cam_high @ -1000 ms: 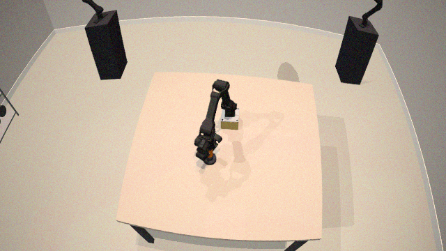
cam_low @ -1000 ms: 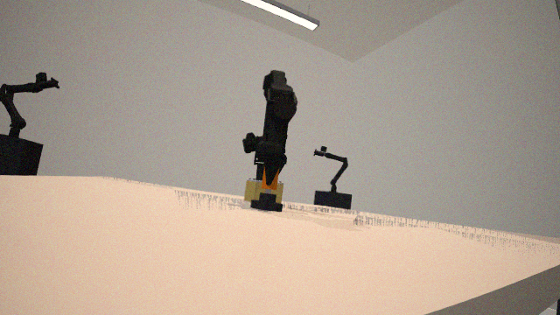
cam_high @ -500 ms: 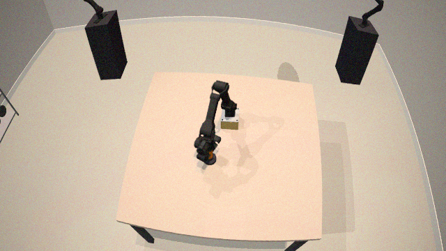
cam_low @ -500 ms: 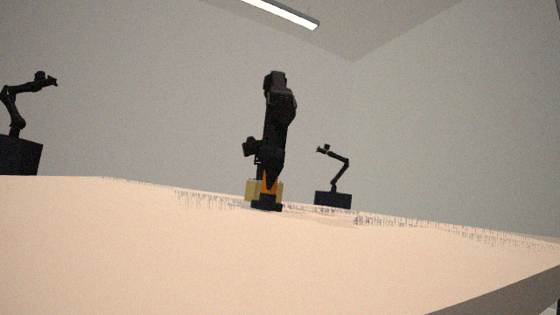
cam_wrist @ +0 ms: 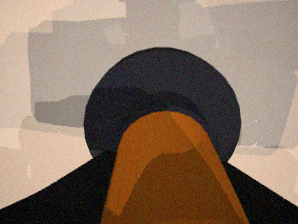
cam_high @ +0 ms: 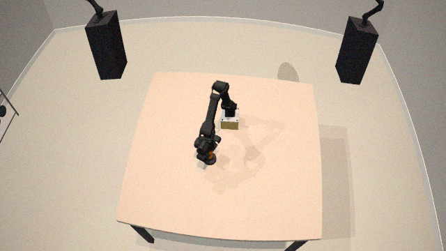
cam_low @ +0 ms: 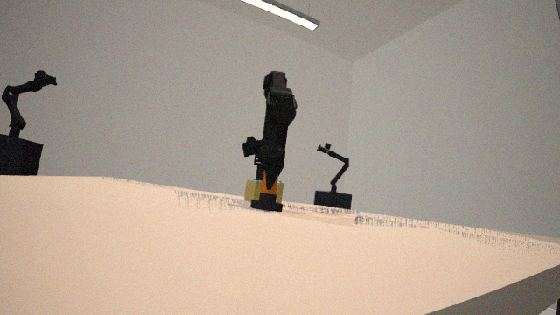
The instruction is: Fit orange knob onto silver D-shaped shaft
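Right now the round pedestal is 20 mm below my gripper tip. Also, from my gripper tip: orange knob (30 mm above).
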